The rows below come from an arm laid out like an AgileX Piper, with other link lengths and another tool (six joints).
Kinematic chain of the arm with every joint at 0, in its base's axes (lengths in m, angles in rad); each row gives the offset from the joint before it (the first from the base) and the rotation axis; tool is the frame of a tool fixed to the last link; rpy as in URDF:
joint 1: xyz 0 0 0.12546 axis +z
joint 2: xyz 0 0 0 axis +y
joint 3: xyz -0.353 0 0.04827 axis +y
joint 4: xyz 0.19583 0 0.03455 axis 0.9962 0 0.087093
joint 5: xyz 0 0 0 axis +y
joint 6: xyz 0.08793 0 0.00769 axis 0.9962 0 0.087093
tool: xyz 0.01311 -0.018 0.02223 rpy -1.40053 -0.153 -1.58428
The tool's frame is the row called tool.
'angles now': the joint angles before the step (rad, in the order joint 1, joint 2, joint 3, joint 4, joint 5, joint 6). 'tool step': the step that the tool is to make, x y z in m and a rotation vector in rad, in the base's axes. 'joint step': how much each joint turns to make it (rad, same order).
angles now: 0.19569, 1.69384, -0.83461, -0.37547, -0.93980, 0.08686
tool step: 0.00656, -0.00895, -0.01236, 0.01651, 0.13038, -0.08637
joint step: 0.00001, 0.00002, 0.00101, 0.08221, 0.12755, 0.01240
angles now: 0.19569, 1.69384, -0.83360, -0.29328, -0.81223, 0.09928
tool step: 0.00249, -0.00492, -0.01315, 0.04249, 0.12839, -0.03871
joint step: -0.00001, -0.00001, 0.00664, 0.02308, 0.10139, 0.07127
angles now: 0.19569, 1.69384, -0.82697, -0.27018, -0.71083, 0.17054
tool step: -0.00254, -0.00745, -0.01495, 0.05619, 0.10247, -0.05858
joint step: 0.00000, 0.00000, 0.03460, 0.06335, 0.05043, 0.04004
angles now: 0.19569, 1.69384, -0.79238, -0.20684, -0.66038, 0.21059
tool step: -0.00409, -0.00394, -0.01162, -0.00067, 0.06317, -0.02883
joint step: -0.00001, -0.00002, 0.03361, 0.03616, 0.03004, -0.00880
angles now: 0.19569, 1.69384, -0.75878, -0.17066, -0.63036, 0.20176
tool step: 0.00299, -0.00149, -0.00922, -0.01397, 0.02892, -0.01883
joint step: 0.00002, 0.02034, 0.00829, 0.03359, 0.00524, -0.03032
